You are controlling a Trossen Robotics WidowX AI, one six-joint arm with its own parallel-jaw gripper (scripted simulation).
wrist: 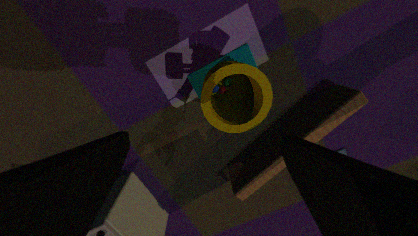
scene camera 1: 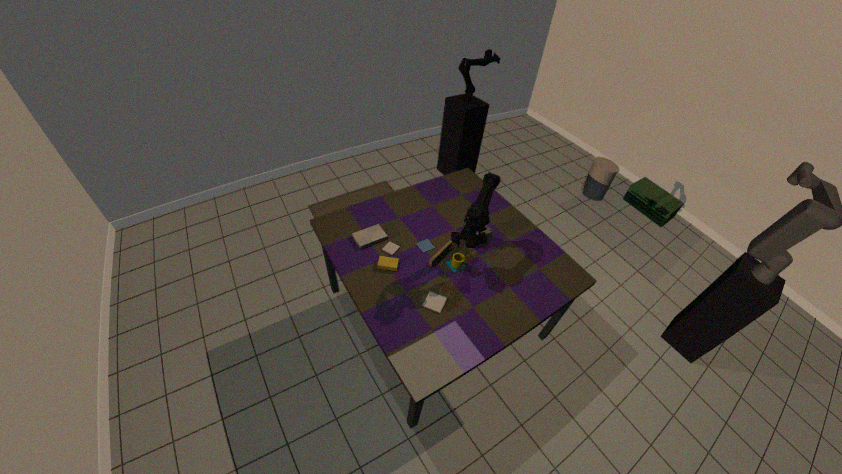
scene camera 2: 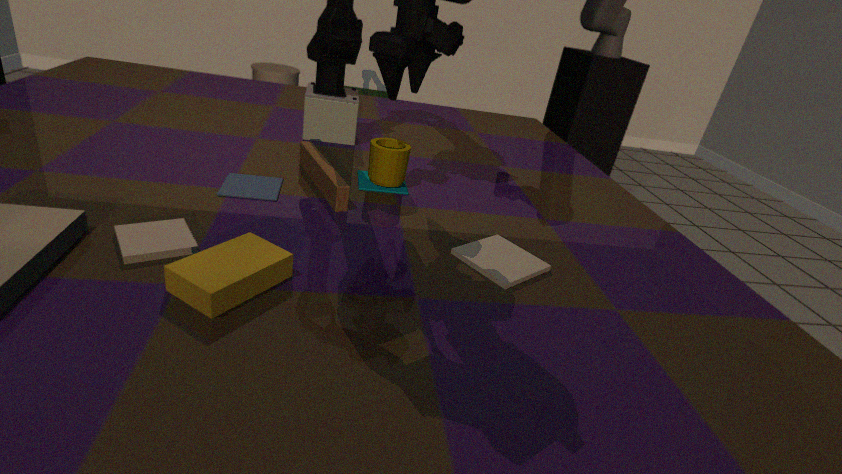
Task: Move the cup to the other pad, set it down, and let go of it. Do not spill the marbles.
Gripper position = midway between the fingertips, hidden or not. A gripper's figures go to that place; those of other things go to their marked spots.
My gripper (scene camera 2: 403, 96): 0.87 m from the lens. A yellow cup (scene camera 2: 388, 159) is 0.83 m from the lens. A white tile (scene camera 2: 501, 261): 0.68 m from the lens. A yellow block (scene camera 2: 213, 281): 0.53 m from the lens. The marked spots on the yellow cup and the white tile are 0.28 m apart.
